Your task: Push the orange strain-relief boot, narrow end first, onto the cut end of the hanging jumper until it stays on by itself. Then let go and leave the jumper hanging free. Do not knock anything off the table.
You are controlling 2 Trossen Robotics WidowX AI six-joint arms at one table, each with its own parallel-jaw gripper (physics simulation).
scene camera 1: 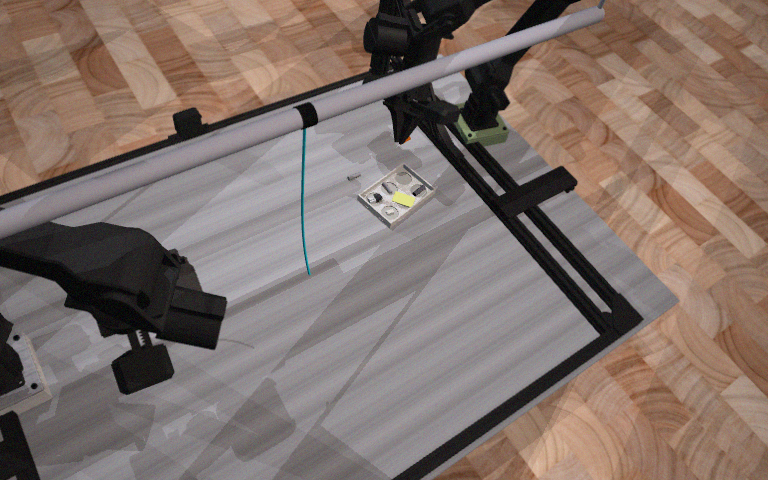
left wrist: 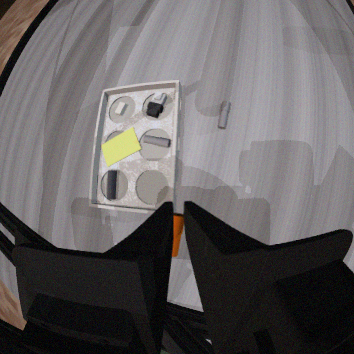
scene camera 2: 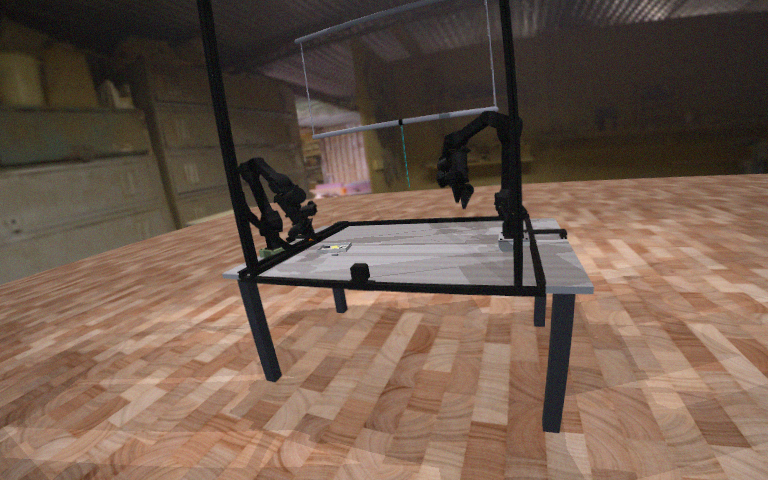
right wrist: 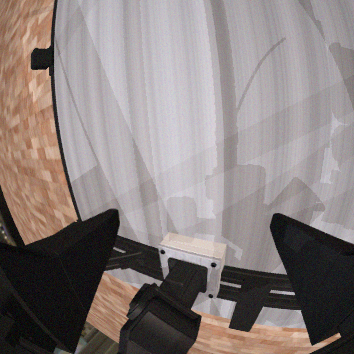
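Seen in the pictures: left gripper, fingertip midpoint: [scene camera 1: 398, 143] [left wrist: 177, 208] [scene camera 2: 315, 238]; right gripper, fingertip midpoint: [scene camera 2: 460, 206] [right wrist: 198, 220]; left arm's base, origin of the base link: [scene camera 1: 478, 118] [scene camera 2: 274, 247]; right arm's base, origin of the base link: [scene camera 2: 513, 236] [right wrist: 187, 274].
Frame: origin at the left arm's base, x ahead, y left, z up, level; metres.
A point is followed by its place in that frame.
Observation:
The orange boot [scene camera 1: 407, 138] {y 0.045, x 0.188, z 0.033 m} [left wrist: 177, 235] {y 0.045, x 0.195, z 0.033 m} is between the fingers of my left gripper [scene camera 1: 402, 140] {y 0.052, x 0.208, z 0.032 m} [left wrist: 177, 208] {y 0.052, x 0.208, z 0.032 m}, which is shut on it. Much of the boot is hidden by the fingers, and I cannot tell which end is narrow. The gripper is beyond the tray's near edge in the left wrist view. The teal jumper [scene camera 1: 303, 198] {y 0.336, x 0.489, z 0.315 m} [scene camera 2: 404, 152] {y 0.333, x 0.489, z 0.319 m} hangs from a black clip on the pale bar, its lower end free and bare, well apart from both grippers. My right gripper [scene camera 2: 462, 204] {y 0.309, x 0.715, z 0.107 m} [right wrist: 198, 220] {y 0.309, x 0.715, z 0.107 m} is open and empty, high above the table.
A tray [scene camera 1: 375, 214] {y 0.156, x 0.287, z -0.028 m} [left wrist: 176, 165] {y 0.077, x 0.231, z -0.025 m} holds small grey and black parts and a yellow piece. A grey pin [scene camera 1: 353, 176] {y 0.063, x 0.297, z -0.026 m} [left wrist: 224, 115] {y 0.058, x 0.292, z -0.026 m} lies beside it. The pale bar [scene camera 1: 226, 147] {y 0.359, x 0.568, z 0.442 m} [scene camera 2: 362, 129] {y 0.290, x 0.331, z 0.432 m} spans above the table. Black rails [scene camera 1: 543, 271] {y 0.358, x 0.029, z -0.028 m} run along the table's edges.

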